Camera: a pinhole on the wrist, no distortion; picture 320 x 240 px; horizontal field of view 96.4 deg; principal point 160.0 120.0 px. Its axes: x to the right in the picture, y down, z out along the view. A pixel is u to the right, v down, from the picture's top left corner.
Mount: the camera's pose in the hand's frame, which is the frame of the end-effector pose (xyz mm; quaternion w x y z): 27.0 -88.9 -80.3 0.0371 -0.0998 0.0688 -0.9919
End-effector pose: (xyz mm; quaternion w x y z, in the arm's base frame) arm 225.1 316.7 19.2 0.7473 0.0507 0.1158 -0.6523
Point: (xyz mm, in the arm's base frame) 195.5 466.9 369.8
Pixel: 308 63
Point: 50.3 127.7 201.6
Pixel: 149 161
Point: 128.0 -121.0 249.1
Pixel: 86 135
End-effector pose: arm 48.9 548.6 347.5 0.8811 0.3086 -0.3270 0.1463
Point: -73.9 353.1 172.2
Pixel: outside the picture
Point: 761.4 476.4 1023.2
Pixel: outside the picture
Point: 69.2 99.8 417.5
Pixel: 190 179
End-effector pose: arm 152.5 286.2 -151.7 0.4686 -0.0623 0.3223 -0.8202
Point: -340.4 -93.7 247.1
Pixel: 59 216
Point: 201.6 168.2 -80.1
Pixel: 163 9
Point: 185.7 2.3 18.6
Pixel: 126 59
